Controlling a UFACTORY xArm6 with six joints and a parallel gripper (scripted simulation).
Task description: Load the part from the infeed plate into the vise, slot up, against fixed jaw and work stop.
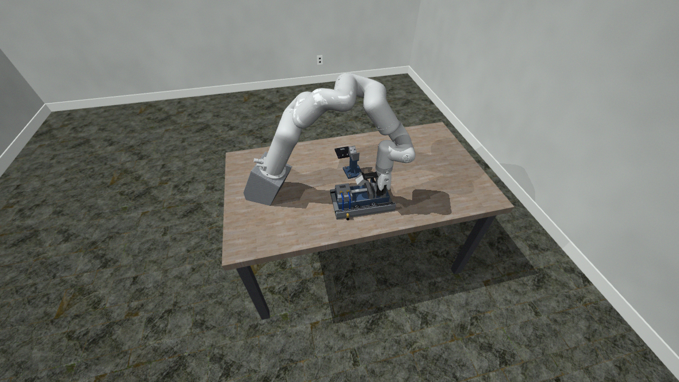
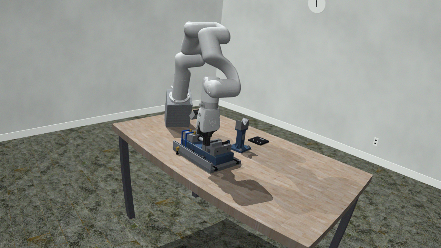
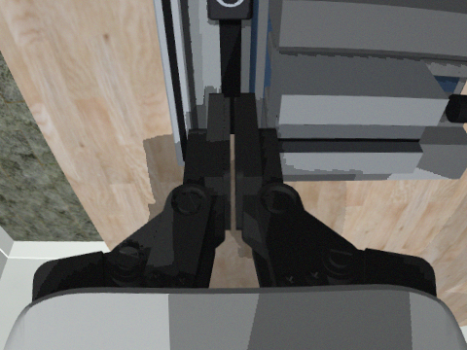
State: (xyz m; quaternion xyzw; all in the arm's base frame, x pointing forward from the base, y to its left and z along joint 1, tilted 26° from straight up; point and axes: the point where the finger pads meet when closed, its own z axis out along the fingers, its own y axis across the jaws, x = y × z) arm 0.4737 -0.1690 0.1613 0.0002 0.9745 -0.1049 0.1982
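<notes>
Now: the grey block 5 cm to the left of my hand and 2 cm below it. The rest, counted from my hand: fixed jaw: 6 cm to the left, 4 cm below, 3 cm ahead; then moving jaw: 7 cm to the left, 4 cm below, 3 cm behind; then grey rail: 9 cm below, 7 cm behind, 2 cm to the right.
</notes>
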